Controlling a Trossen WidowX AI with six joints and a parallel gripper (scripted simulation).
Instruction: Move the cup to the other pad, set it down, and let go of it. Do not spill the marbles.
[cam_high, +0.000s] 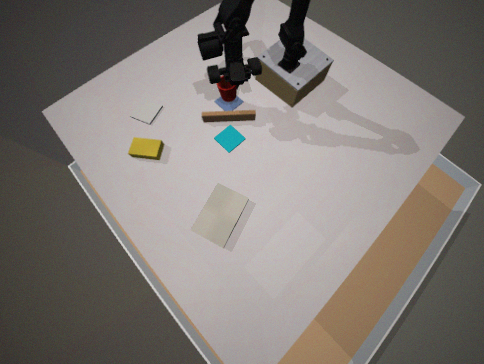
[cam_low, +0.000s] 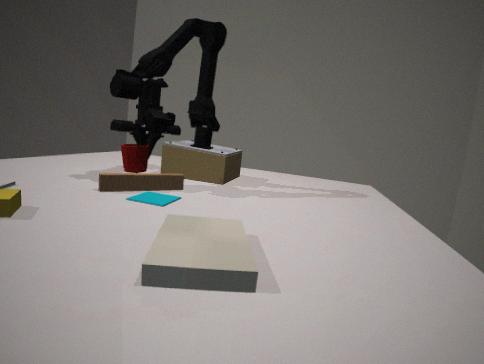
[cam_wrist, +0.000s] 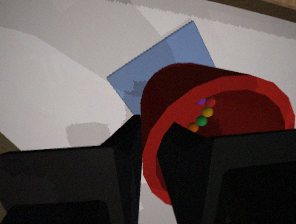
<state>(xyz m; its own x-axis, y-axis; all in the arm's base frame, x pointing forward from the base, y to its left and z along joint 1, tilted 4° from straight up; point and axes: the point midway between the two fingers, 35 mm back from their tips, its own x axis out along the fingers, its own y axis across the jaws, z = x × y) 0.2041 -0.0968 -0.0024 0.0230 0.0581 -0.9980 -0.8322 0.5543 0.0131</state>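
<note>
Now: the turquoise pad 15 cm ahead of my gripper tip, 11 cm to the left of it and 7 cm below it. Round my gripper tip: grey-blue pad (2 cm ahead, 2 cm to the right, 7 cm below); red cup (3 cm ahead, 2 cm to the right); wooden bar (9 cm ahead, 4 cm to the left, 6 cm below).
</note>
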